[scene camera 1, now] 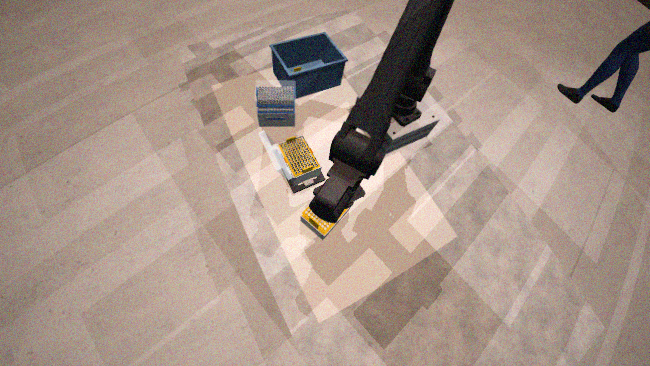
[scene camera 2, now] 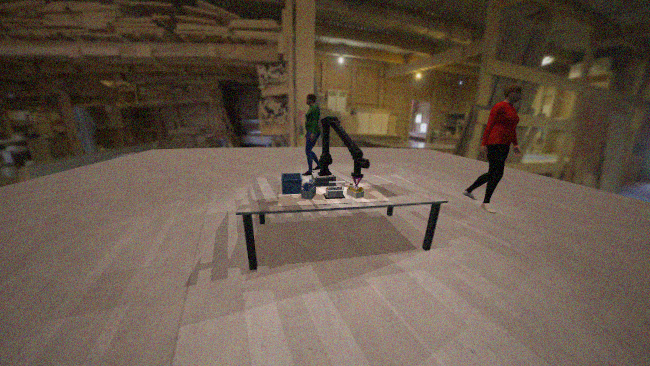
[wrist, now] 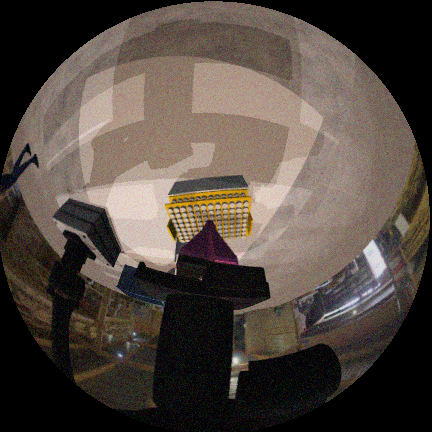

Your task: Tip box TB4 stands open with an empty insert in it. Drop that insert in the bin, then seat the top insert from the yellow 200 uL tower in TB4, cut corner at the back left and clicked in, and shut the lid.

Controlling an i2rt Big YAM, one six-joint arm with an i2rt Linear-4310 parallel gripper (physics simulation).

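Observation:
Tip box TB4 (scene camera 1: 307, 181) (scene camera 2: 334, 193) stands with its clear lid (scene camera 1: 276, 159) open on the left in scene camera 1. A yellow insert (scene camera 1: 300, 156) with dark, empty-looking holes sits in it. The yellow 200 uL tower (scene camera 1: 320, 226) (scene camera 2: 356, 193) (wrist: 192, 212) stands nearer the front, with white tips in its top insert; the arm covers part of it in scene camera 1. My gripper (scene camera 2: 357, 187) (wrist: 208, 222) is shut and empty, with its magenta fingertips over the tower's top; contact cannot be told. The blue bin (scene camera 1: 320, 80) (scene camera 2: 291, 184) (wrist: 136, 286) stands at the back.
A blue-and-grey tip rack stack (scene camera 1: 276, 107) (scene camera 2: 308, 190) stands between the bin and TB4. My arm's base block (scene camera 1: 417, 134) (wrist: 95, 227) is on the right in scene camera 1. Two people (scene camera 2: 311, 132) (scene camera 2: 500, 127) are on the floor beyond the table (scene camera 2: 345, 206).

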